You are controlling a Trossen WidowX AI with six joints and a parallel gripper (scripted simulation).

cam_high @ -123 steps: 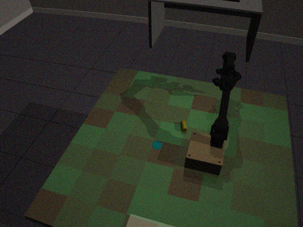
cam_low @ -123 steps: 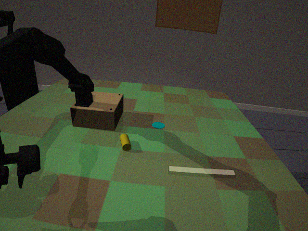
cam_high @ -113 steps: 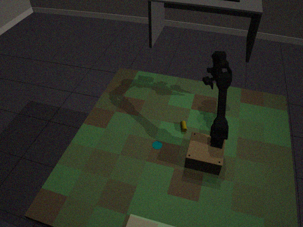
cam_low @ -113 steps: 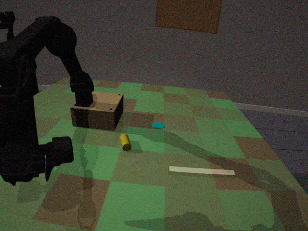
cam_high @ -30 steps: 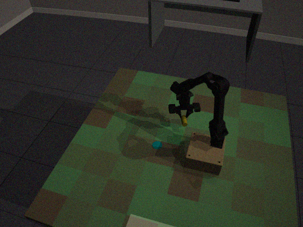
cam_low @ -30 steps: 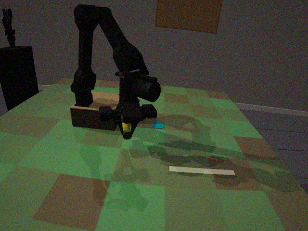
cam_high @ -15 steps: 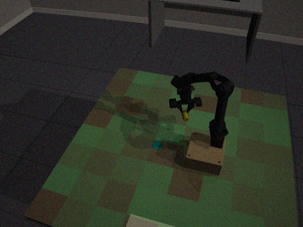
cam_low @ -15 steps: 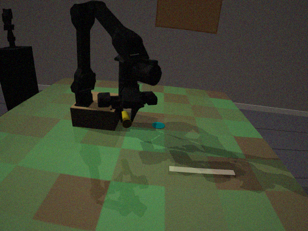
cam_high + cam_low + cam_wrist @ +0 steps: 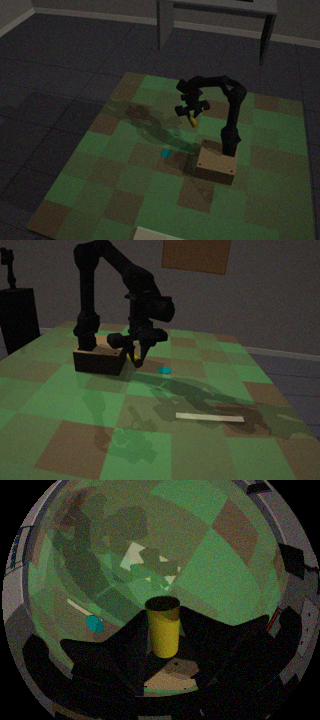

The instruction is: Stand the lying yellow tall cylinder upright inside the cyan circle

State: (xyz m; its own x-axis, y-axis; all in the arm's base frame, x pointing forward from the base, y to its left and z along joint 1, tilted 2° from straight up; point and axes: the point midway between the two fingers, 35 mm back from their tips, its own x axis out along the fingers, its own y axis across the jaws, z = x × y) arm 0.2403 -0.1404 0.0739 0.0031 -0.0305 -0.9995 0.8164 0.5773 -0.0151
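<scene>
The yellow tall cylinder lies 1 cm behind my gripper tip and 2 cm to the left of it. Also, from my gripper tip: cyan circle 9 cm ahead, 19 cm to the left, 13 cm below.
</scene>
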